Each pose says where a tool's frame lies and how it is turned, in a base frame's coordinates. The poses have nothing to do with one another.
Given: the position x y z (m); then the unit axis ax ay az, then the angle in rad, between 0 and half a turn.
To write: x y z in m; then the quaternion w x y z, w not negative. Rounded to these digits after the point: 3 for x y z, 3 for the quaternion.
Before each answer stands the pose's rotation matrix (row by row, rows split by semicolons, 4 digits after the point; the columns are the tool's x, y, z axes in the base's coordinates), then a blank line. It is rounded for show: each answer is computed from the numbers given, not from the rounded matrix.
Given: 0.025 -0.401 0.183 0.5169 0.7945 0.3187 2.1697
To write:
-0.1459 0.3790 0.9138; 0.9054 0.4234 -0.0310; -0.3986 0.8229 -0.4049

0.025 -0.401 0.183 0.467 0.457 0.703 0.282
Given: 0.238 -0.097 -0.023 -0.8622 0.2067 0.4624 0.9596
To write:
0.8907 -0.4547 -0.0006; 0.3027 0.5921 0.7469; -0.3392 -0.6654 0.6650

0.238 -0.097 -0.023 0.887 -0.398 0.095 0.213
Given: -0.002 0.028 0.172 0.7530 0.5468 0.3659 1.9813
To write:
0.3943 0.2406 0.8869; 0.9116 0.0193 -0.4105; -0.1159 0.9704 -0.2117

-0.002 0.028 0.172 0.548 0.630 0.457 0.306
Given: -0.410 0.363 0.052 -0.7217 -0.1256 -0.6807 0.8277
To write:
0.8450 0.5306 0.0664; -0.4719 0.6817 0.5591; 0.2514 -0.5038 0.8264

-0.410 0.363 0.052 0.916 -0.290 -0.051 -0.274
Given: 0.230 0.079 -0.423 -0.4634 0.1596 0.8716 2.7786
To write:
-0.5193 -0.4526 -0.7249; 0.1664 -0.8855 0.4337; -0.8382 0.1046 0.5352

0.230 0.079 -0.423 0.181 -0.456 0.157 0.857
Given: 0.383 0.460 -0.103 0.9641 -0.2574 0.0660 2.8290
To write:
0.8622 -0.5045 0.0450; -0.4639 -0.8223 -0.3296; 0.2033 0.2633 -0.9430

0.383 0.460 -0.103 0.156 0.952 -0.254 0.065
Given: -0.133 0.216 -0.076 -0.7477 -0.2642 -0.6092 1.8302
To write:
0.4460 0.8370 0.3170; -0.3406 -0.1688 0.9249; 0.8277 -0.5205 0.2098

-0.133 0.216 -0.076 0.610 -0.593 -0.209 -0.483
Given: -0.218 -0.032 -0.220 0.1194 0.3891 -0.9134 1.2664
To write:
0.3097 0.9040 0.2948; -0.8389 0.4057 -0.3628; -0.4476 -0.1350 0.8840

-0.218 -0.032 -0.220 0.806 0.071 0.230 -0.540
